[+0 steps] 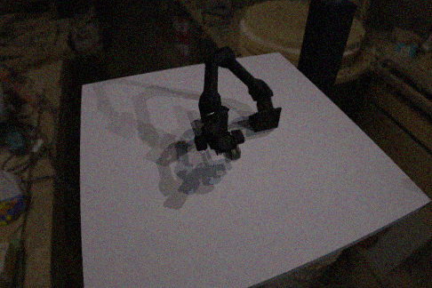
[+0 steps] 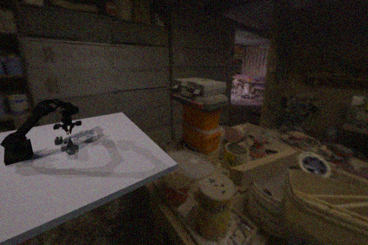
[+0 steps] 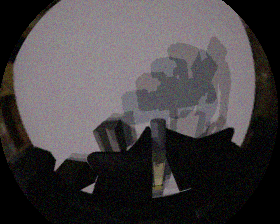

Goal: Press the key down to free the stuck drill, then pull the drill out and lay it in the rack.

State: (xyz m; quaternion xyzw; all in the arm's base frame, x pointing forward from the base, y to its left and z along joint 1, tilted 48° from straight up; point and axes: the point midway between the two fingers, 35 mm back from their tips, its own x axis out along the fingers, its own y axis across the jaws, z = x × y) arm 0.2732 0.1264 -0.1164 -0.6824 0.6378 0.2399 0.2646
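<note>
My gripper tip is now 7 cm past the slotted rack, 3 cm to the left of it and 2 cm above it. Also, from my gripper tip: thin dark drill 23 cm to the right, 1 cm above.
</note>
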